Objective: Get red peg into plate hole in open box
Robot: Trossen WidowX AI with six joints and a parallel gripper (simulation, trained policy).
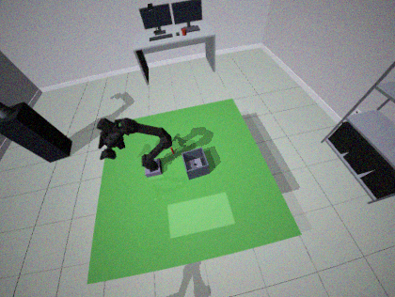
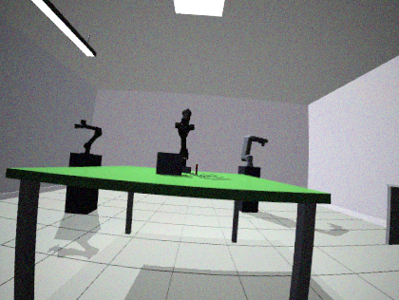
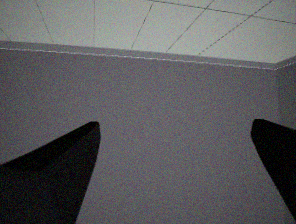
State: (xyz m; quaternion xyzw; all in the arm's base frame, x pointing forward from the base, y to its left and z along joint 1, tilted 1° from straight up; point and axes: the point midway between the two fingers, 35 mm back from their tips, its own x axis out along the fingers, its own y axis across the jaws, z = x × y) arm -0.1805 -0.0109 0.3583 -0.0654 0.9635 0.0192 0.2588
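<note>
Right now the red peg is 380 mm ahead of my gripper tip, 360 mm below it and 120 mm to the left of it. The rest, counted from my gripper tip: plate (520 mm ahead, 350 mm below, 80 mm to the right).
</note>
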